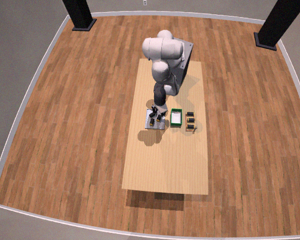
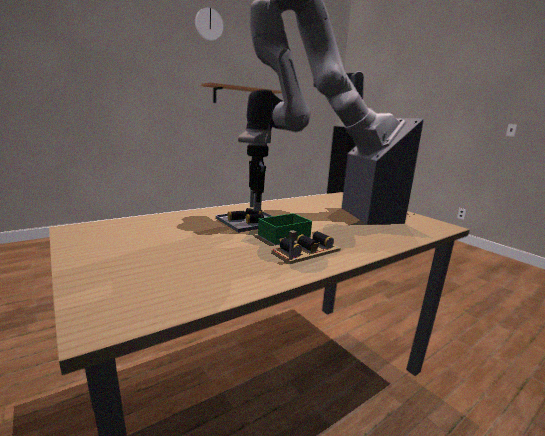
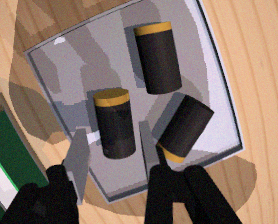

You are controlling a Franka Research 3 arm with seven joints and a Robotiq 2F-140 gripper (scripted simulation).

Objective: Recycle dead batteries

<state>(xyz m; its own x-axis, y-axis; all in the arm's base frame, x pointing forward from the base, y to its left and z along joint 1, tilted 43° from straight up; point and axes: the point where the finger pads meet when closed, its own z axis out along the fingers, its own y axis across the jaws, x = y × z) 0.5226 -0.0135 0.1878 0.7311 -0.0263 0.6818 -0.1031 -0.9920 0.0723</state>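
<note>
The grey tray lies 8 cm below my hand, 3 cm to the right of it and 1 cm ahead of it. The rest, counted from my hand: green recycling box (16 cm to the left, 7 cm below, 4 cm behind).
</note>
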